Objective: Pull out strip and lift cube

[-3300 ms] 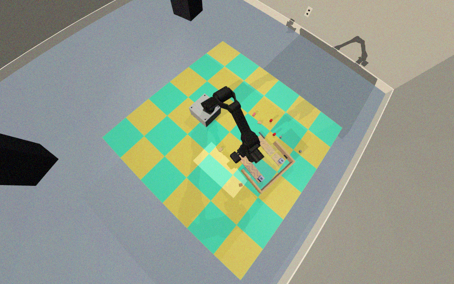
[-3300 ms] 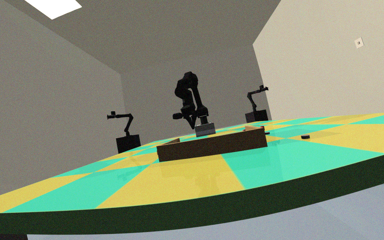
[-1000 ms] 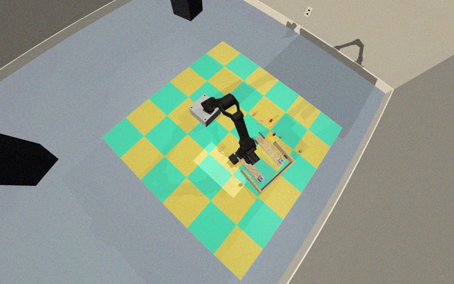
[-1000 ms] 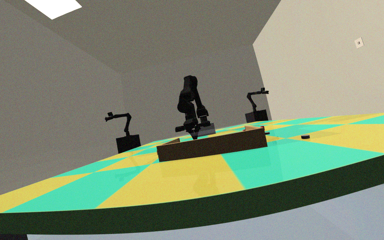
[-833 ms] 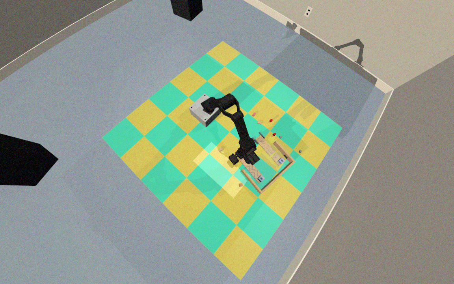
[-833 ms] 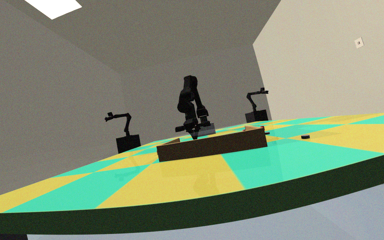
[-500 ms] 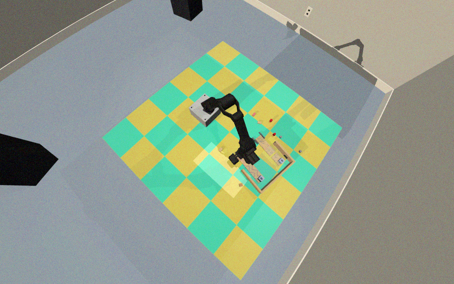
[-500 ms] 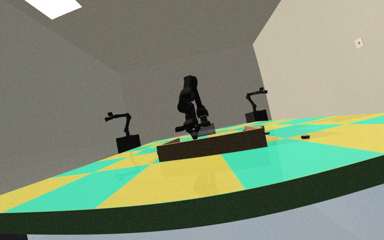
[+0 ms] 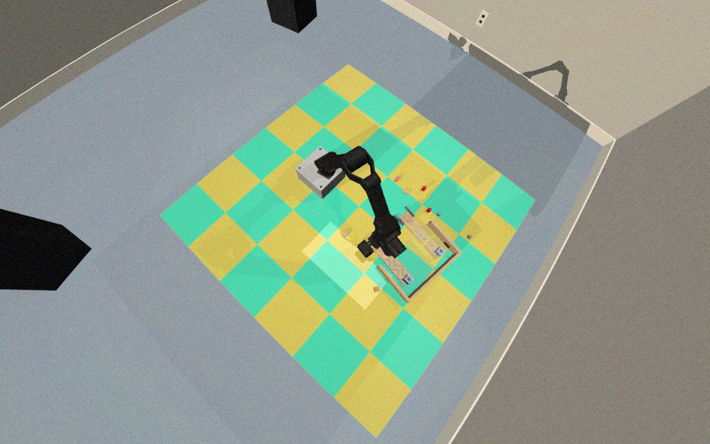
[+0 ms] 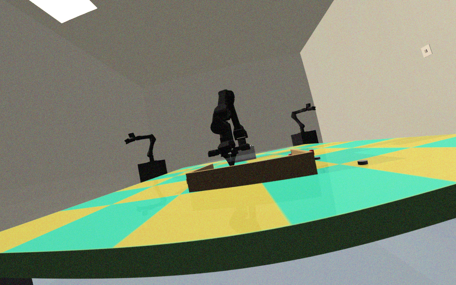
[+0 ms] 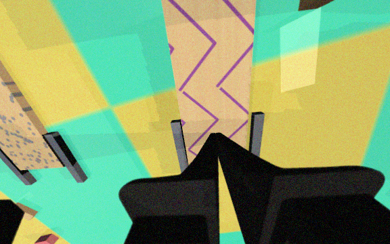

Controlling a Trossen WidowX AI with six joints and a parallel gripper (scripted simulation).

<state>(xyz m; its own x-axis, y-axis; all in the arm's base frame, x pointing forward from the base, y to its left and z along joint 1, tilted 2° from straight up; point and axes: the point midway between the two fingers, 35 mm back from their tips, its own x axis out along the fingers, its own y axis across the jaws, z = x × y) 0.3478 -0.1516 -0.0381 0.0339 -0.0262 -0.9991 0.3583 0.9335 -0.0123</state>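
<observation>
The zigzag strip lies 9 cm ahead of my gripper tip and 4 cm to the right of it. Also, from my gripper tip: pink block (6 cm behind, 33 cm to the left); then tan block (10 cm ahead, 18 cm to the right).
</observation>
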